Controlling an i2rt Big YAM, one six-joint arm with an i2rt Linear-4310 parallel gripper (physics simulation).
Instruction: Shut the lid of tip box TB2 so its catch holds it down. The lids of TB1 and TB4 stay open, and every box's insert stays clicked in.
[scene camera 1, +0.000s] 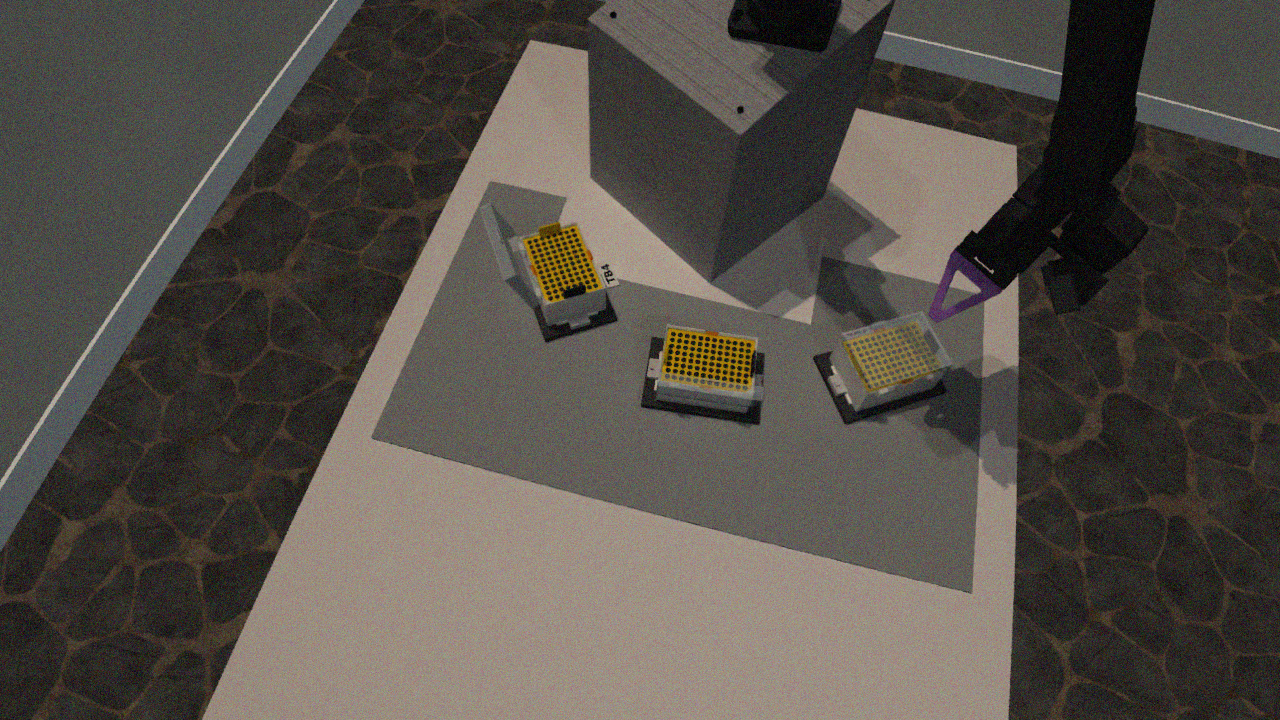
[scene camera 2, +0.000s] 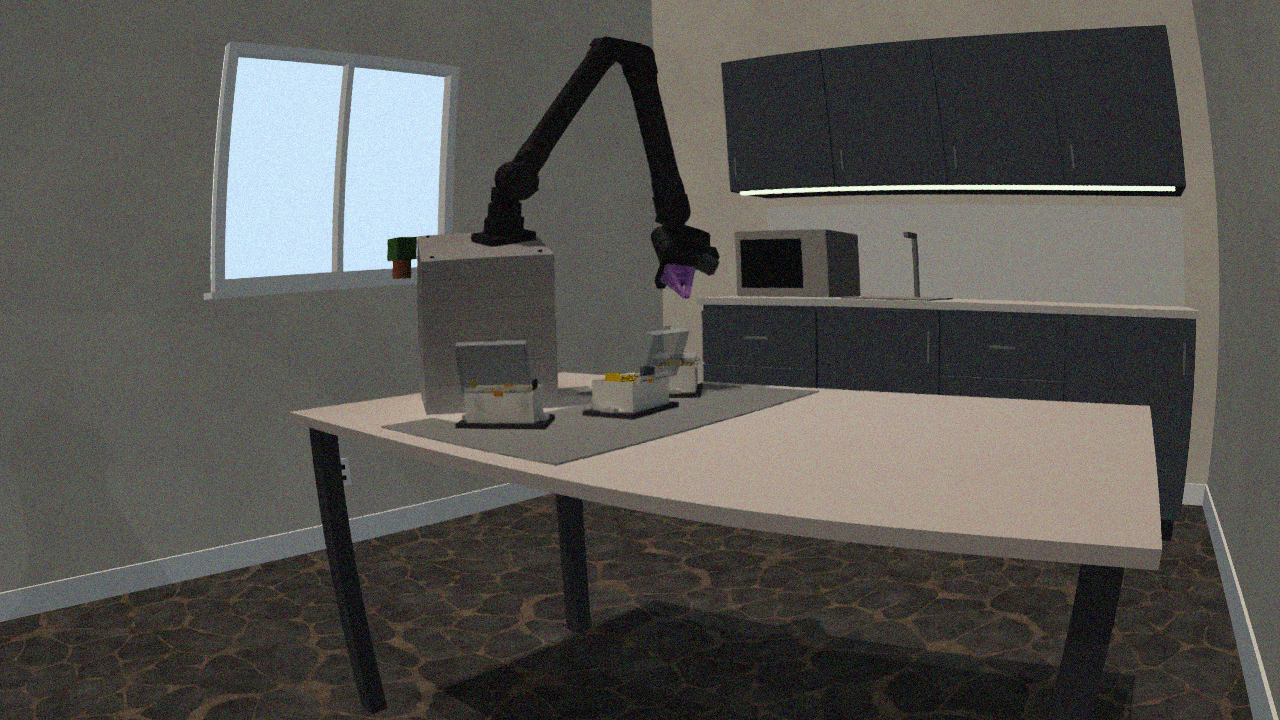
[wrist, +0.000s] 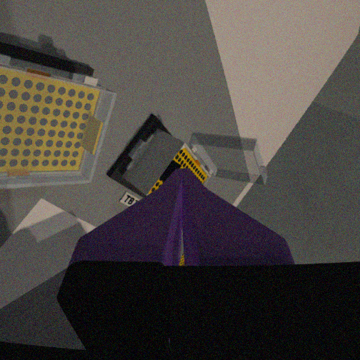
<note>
The pictures show: my gripper and a grey mat.
My gripper shows as well in scene camera 2 and in the wrist view.
</note>
